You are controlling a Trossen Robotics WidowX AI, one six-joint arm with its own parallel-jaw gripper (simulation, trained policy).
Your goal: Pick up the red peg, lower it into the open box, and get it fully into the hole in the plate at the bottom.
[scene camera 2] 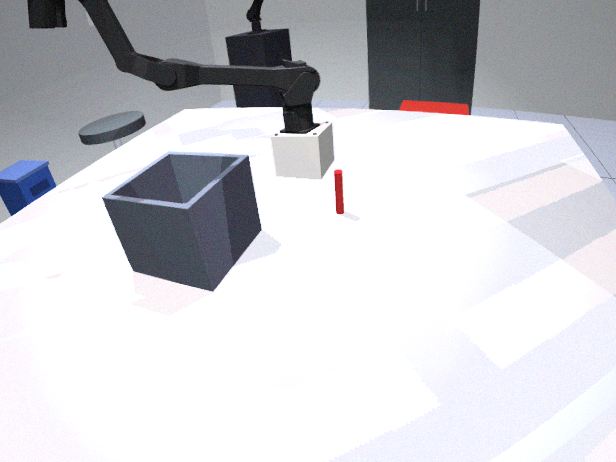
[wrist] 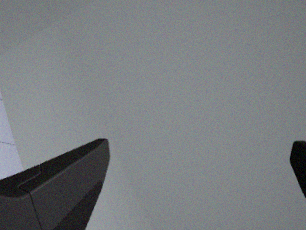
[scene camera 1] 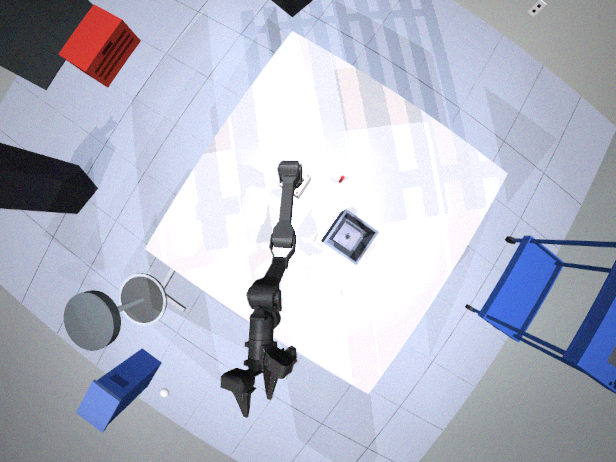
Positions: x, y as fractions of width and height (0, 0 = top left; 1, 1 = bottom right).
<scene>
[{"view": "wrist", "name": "my gripper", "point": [0.66, 0.65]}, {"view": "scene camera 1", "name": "my gripper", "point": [0.42, 0.88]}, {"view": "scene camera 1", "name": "grey box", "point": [0.60, 0.51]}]
</scene>
